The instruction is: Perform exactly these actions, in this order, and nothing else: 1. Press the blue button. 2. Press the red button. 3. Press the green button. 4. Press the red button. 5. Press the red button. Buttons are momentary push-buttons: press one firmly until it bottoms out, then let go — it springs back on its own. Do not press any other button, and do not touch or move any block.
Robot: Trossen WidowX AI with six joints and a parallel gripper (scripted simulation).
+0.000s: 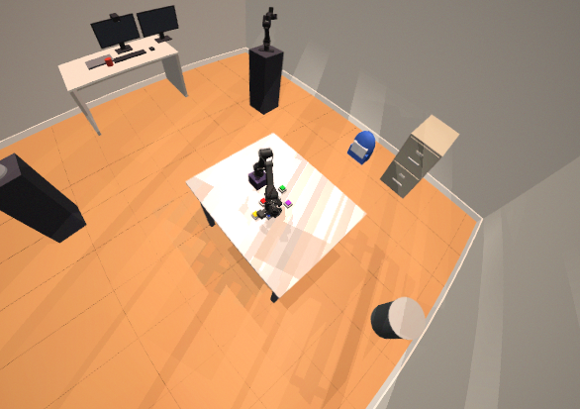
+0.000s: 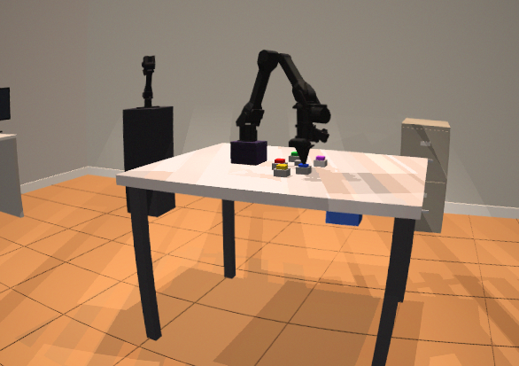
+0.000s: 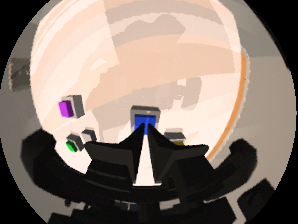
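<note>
My gripper tip is now 1 cm above the blue button. Also, from my gripper tip: red button: 11 cm behind, 5 cm to the left; purple button: 17 cm to the left, 3 cm ahead; yellow button: 7 cm to the right, 7 cm behind.
</note>
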